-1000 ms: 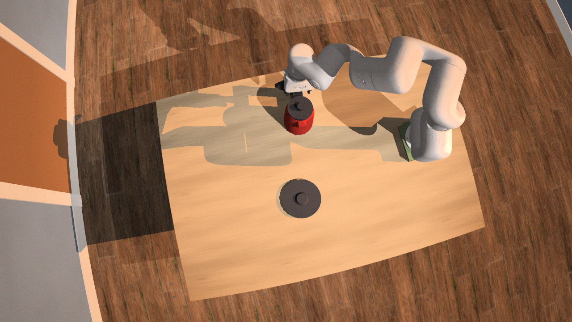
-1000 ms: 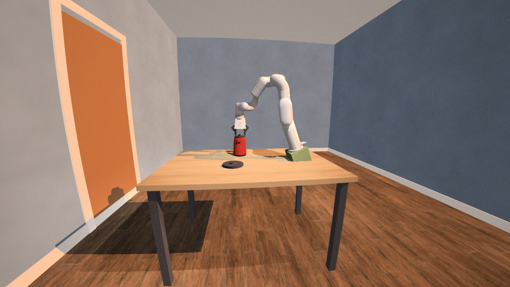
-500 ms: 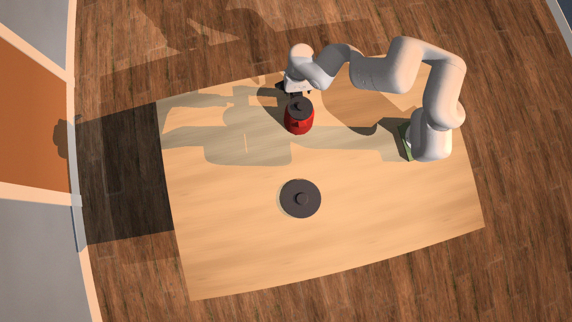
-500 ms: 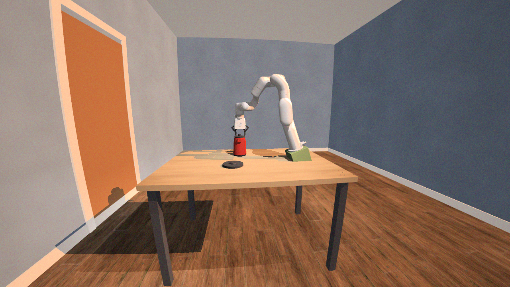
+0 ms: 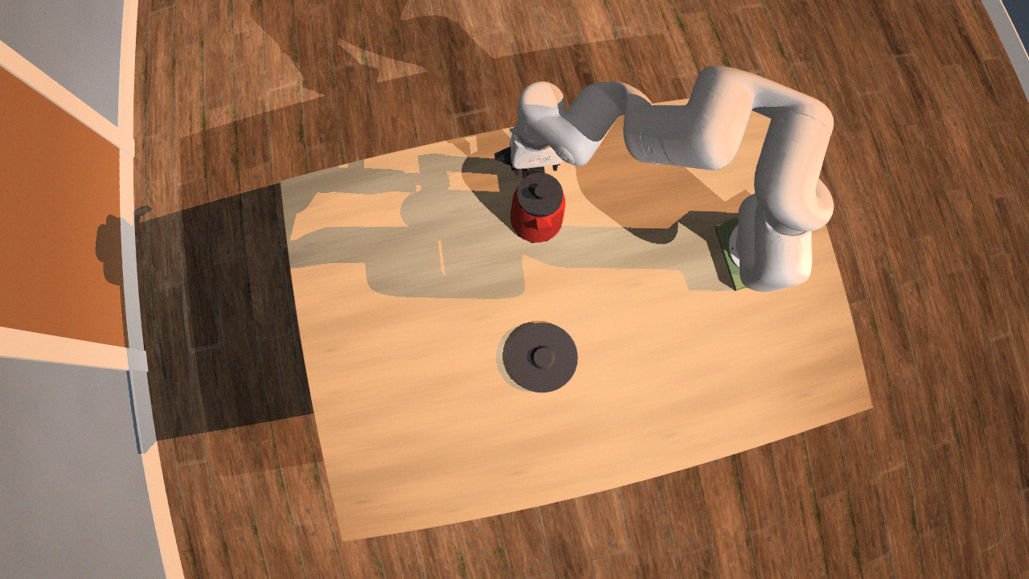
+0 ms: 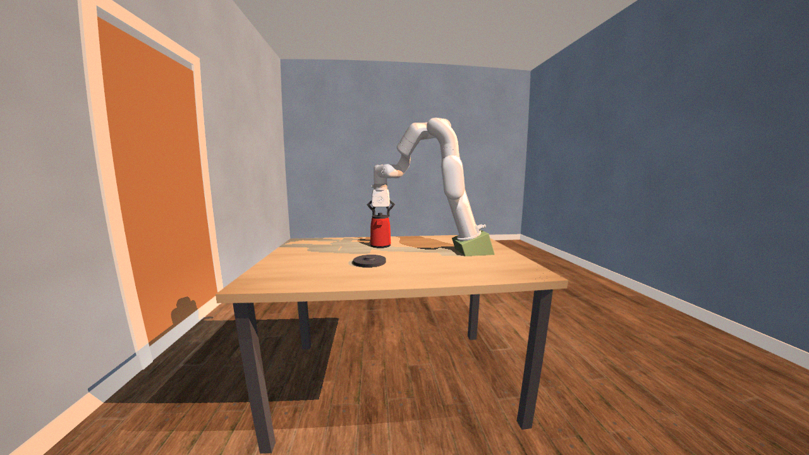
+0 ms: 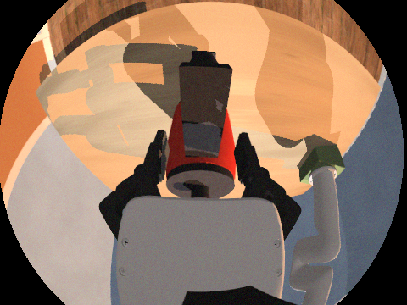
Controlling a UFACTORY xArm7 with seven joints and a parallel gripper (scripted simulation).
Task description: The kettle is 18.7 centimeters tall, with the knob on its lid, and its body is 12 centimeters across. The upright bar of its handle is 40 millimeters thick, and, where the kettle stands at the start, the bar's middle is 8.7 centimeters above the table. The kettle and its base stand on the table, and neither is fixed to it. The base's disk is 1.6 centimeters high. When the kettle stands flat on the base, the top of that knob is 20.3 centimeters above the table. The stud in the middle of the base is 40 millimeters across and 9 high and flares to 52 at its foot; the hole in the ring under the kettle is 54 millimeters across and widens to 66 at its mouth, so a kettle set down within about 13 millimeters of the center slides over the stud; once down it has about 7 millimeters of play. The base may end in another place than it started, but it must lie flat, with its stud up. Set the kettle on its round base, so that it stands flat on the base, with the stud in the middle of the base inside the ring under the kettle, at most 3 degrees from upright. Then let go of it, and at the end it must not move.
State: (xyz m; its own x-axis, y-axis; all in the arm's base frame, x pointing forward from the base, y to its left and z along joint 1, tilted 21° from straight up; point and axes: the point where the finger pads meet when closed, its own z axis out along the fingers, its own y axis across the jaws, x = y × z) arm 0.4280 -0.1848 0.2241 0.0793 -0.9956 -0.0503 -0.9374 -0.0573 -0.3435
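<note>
The red kettle is 3 cm to the left of my hand and 7 cm below it. From my hand the other things lie so: dark round base: 38 cm to the left, 15 cm below.
</note>
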